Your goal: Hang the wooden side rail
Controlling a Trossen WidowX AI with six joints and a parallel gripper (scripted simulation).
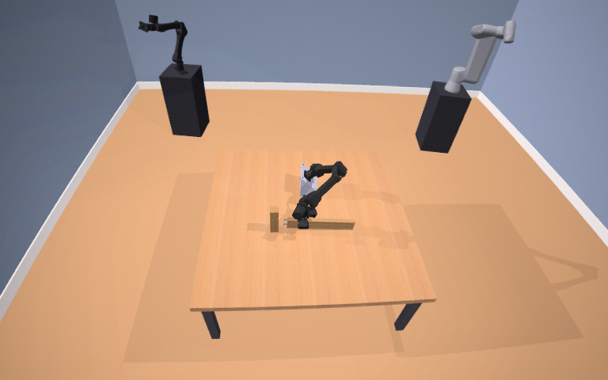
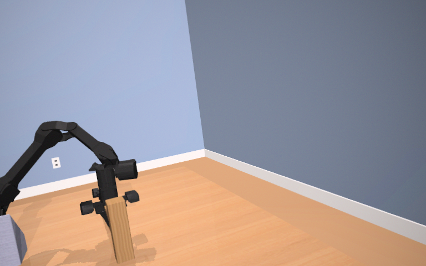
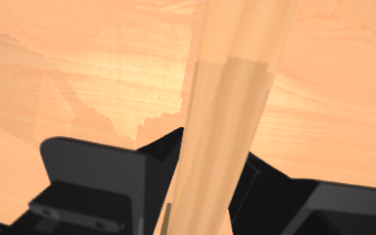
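Now: gripper tip 2 cm short of the headboard post, 16 cm to the left of it and 4 cm below it.
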